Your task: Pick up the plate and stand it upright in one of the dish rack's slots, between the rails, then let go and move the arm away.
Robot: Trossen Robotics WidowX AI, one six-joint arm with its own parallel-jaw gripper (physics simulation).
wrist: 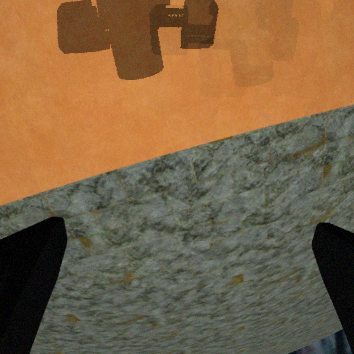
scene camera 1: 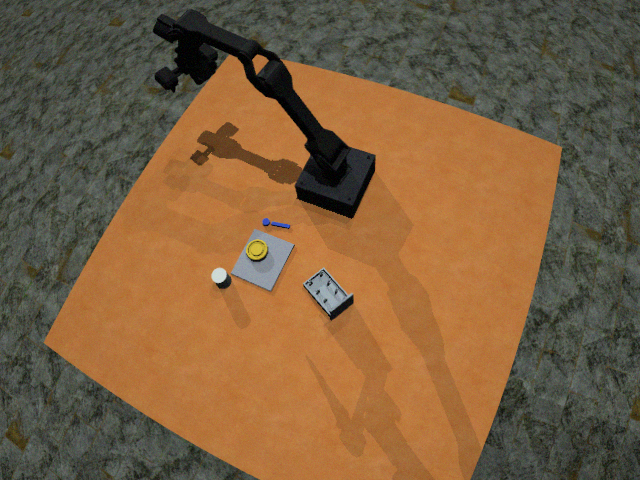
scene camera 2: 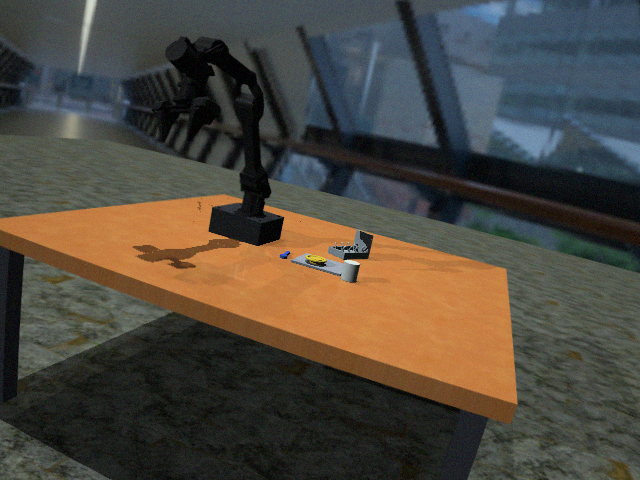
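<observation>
The yellow plate (scene camera 1: 256, 250) (scene camera 2: 315, 259) lies flat, face up, over a grey square board (scene camera 1: 273, 271) (scene camera 2: 330, 268). The dish rack (scene camera 1: 342, 305) (scene camera 2: 363, 242) is a small grey tray with short upright pegs and a taller panel at one end. It stands on the table, apart from the board, and no plate stands in it. My gripper (scene camera 1: 187, 85) (scene camera 2: 176, 140) (wrist: 194, 235) is open and empty. It hangs high above the table's far left edge in scene camera 1, far from plate and rack. The plate and the rack do not show in the wrist view.
A white cylinder (scene camera 1: 220, 277) (scene camera 2: 350, 271) stands beside the board, opposite the rack. A small blue spoon-like thing (scene camera 1: 280, 224) (scene camera 2: 284, 254) lies between the board and the arm's black base (scene camera 1: 330, 193) (scene camera 2: 245, 224). The orange table (scene camera 1: 180, 387) (scene camera 2: 413, 320) (wrist: 100, 125) carries them.
</observation>
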